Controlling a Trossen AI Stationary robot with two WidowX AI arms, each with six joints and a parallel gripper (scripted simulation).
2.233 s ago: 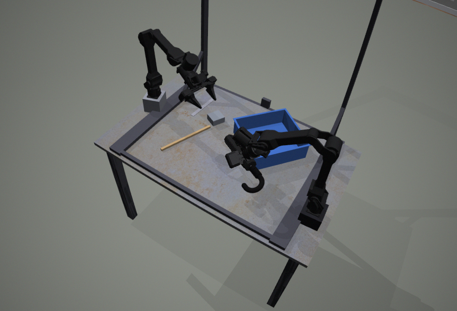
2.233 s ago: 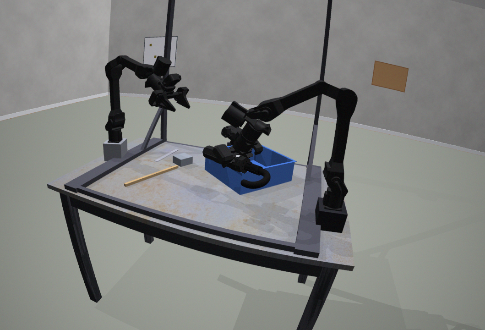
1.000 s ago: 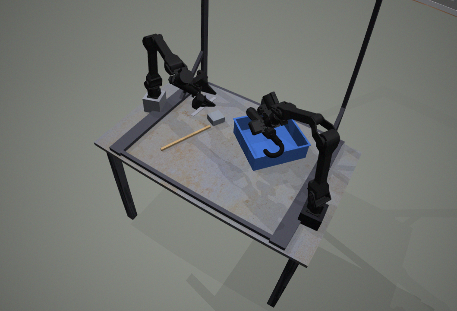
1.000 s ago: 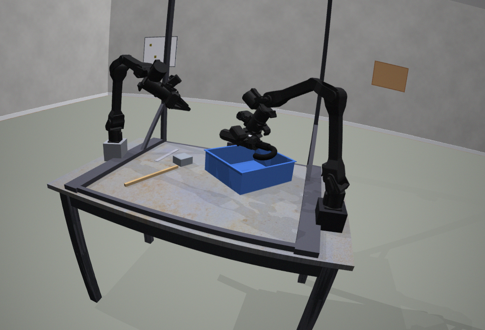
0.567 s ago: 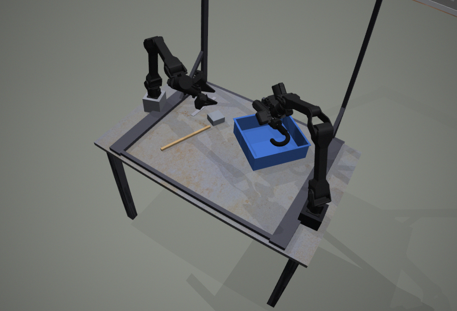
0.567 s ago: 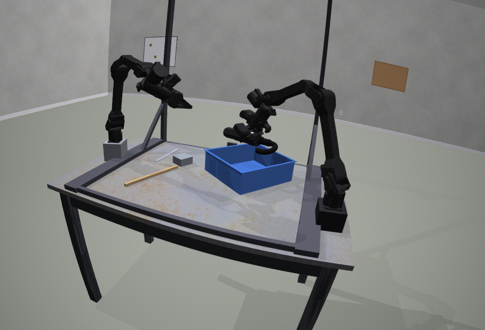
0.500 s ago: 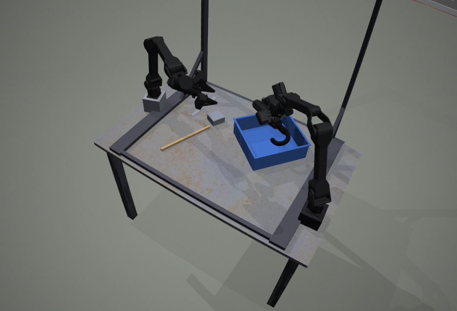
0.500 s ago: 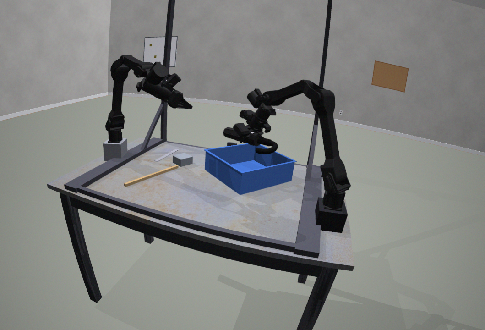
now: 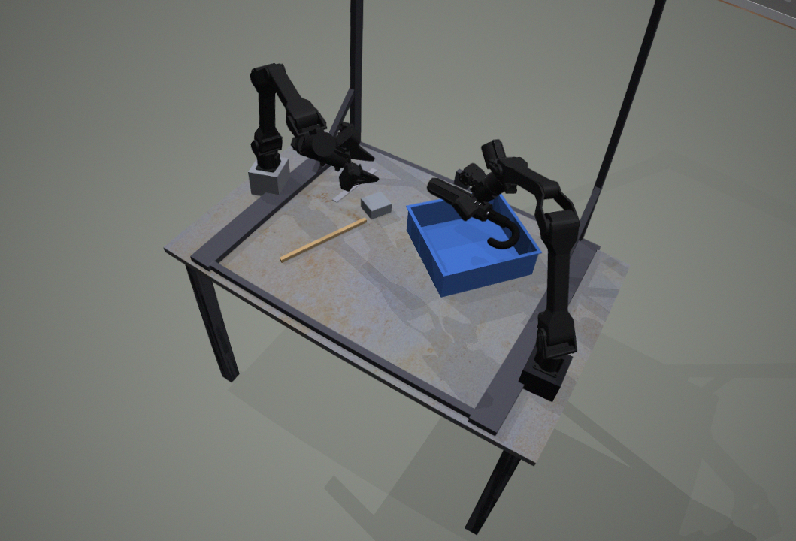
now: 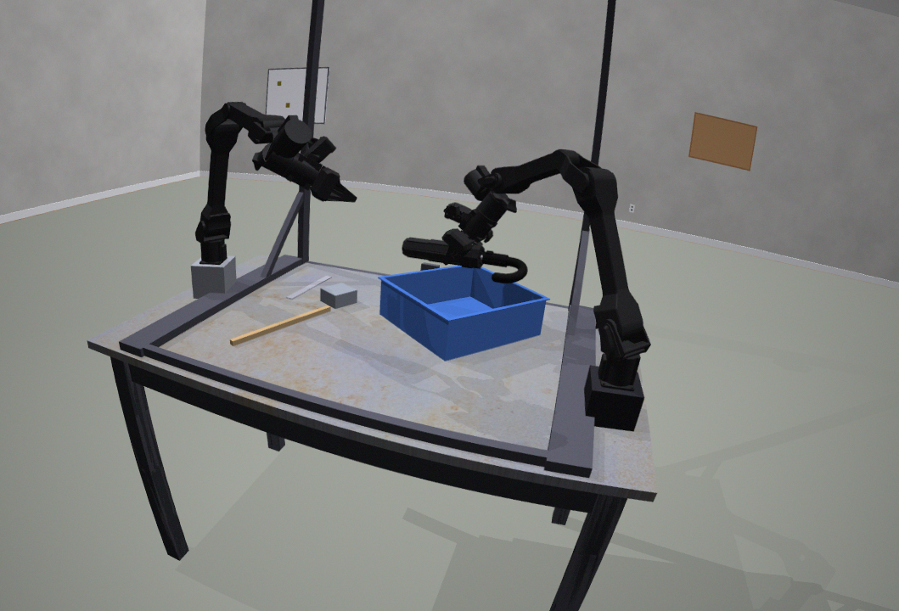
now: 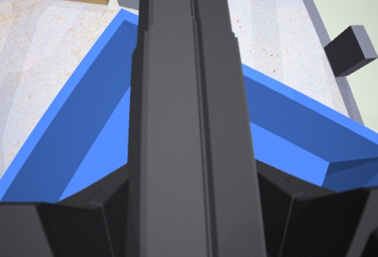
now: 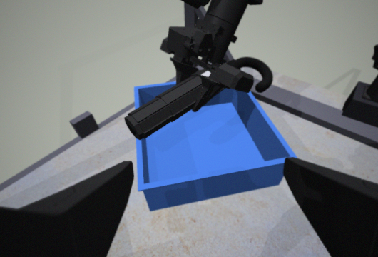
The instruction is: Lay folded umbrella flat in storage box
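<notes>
The umbrella is 2 cm ahead of my left hand, 2 cm to the left of it and 1 cm below it. From my left hand the other things lie so: grey block (6 cm ahead, 30 cm to the right, 16 cm below); then blue storage box (3 cm to the left, 13 cm below); then wooden stick (27 cm ahead, 31 cm to the right, 18 cm below).
</notes>
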